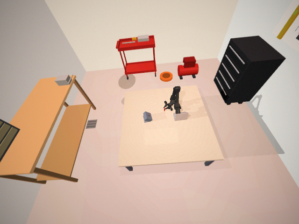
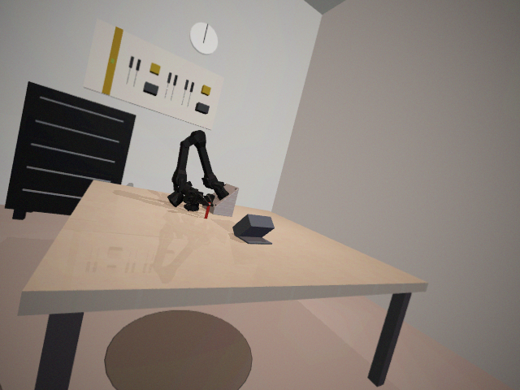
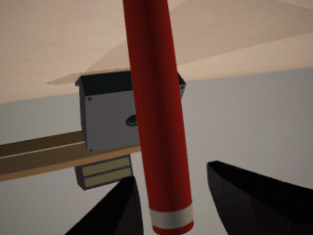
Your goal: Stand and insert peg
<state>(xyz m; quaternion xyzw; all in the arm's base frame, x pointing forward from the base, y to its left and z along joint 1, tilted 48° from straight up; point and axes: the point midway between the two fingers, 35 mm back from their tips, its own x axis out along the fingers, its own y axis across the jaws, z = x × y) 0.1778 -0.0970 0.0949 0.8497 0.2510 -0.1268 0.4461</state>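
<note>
Right now the red peg is 10 mm behind my gripper tip, 10 mm to the right of it and 10 mm below it. From my gripper tip the other things lie so: sloped panel (250 mm ahead, 130 mm to the left, 20 mm below).
</note>
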